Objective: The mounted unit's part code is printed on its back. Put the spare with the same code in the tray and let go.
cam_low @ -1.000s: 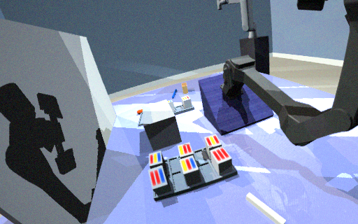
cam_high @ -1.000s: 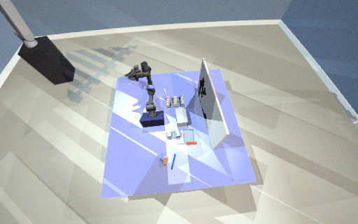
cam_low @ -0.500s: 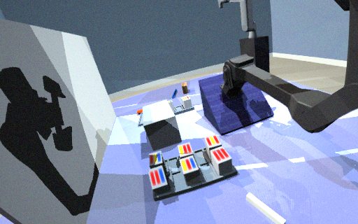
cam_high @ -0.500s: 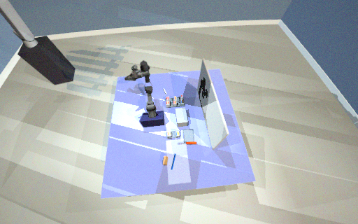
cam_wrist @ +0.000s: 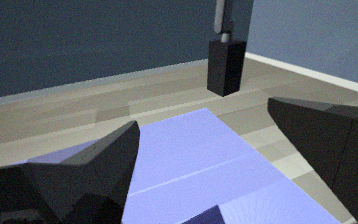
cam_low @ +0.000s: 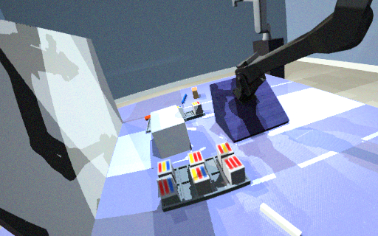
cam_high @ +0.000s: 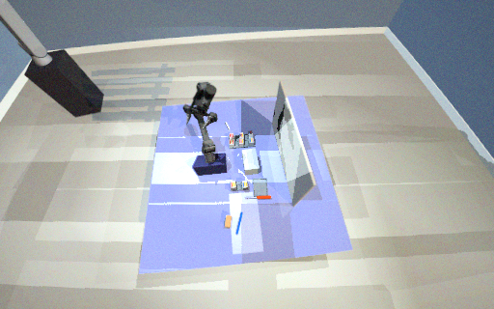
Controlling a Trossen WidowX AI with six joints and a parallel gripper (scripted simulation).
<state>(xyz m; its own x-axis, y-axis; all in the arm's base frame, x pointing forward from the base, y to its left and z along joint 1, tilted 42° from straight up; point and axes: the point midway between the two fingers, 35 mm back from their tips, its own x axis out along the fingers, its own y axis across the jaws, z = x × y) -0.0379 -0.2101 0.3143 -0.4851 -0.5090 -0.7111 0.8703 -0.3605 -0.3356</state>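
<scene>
My gripper tip is 26 cm short of the grey spare block, 11 cm to the right of it and 43 cm above it. Also, from my gripper tip: flat grey tray: 31 cm ahead, 26 cm to the right, 47 cm below; then tall white board: 53 cm ahead, 10 cm to the right, 25 cm below; then mounted unit: 29 cm ahead, 6 cm to the right, 42 cm below.
</scene>
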